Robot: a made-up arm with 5 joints.
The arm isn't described. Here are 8 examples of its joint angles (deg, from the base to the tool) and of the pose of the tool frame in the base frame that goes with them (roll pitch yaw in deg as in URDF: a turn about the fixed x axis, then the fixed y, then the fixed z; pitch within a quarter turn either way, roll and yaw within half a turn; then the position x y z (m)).
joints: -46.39 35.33 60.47 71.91 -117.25
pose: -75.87 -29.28 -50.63 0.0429 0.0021 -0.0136
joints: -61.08 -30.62 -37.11 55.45 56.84
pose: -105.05 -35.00 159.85 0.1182 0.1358 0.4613
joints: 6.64 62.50 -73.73 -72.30 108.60
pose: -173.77 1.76 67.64 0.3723 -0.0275 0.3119
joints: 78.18 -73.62 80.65 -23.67 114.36
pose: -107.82 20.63 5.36 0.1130 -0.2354 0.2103
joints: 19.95 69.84 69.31 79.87 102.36
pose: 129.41 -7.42 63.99 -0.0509 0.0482 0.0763
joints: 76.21 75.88 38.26 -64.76 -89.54
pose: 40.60 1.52 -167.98 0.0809 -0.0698 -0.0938
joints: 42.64 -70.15 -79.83 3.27 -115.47
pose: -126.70 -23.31 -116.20 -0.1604 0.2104 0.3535
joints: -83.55 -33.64 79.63 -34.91 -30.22
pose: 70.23 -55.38 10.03 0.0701 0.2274 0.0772
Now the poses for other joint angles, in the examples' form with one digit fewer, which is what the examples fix.
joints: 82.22 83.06 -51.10 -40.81 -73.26
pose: 99.1 -13.8 -174.4 0.113 -0.362 0.061
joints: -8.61 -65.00 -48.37 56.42 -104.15
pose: 148.1 9.1 -67.1 -0.037 -0.004 0.476
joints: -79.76 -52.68 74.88 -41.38 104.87
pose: -109.6 11.4 165.7 0.089 0.246 0.180
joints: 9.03 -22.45 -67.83 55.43 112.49
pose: -126.5 16.1 69.4 0.120 -0.001 0.505
